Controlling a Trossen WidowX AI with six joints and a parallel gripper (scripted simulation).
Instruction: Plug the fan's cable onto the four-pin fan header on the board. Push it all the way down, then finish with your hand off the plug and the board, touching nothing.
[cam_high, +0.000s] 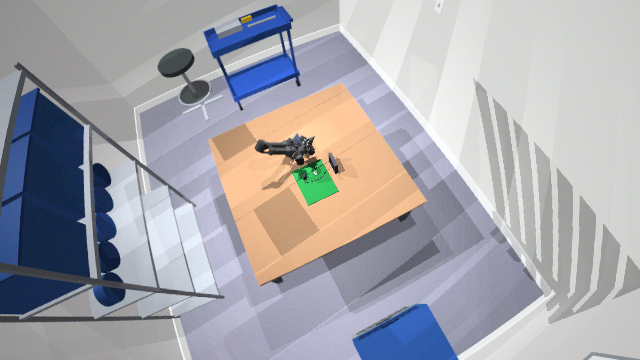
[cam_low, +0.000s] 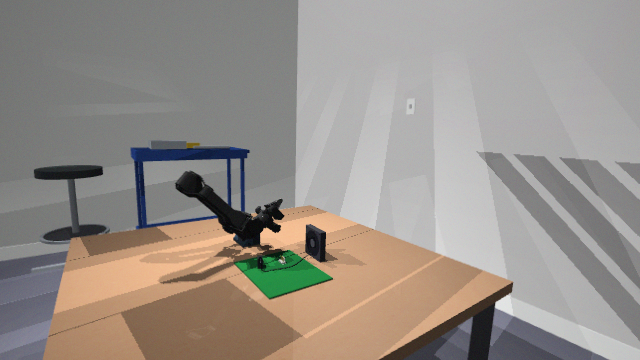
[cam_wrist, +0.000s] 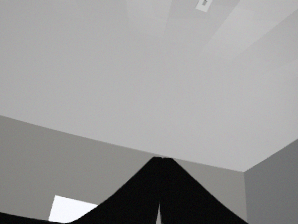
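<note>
Right now the black fan plug is 190 mm below my gripper tip, 180 mm to the right of it and 170 mm ahead of it. From my gripper tip the other things lie so: black fan: 180 mm ahead, 150 mm below, 50 mm to the left; then white four-pin fan header: 210 mm below, 170 mm ahead, 90 mm to the right; then green circuit board: 230 mm ahead, 220 mm below, 120 mm to the right.
</note>
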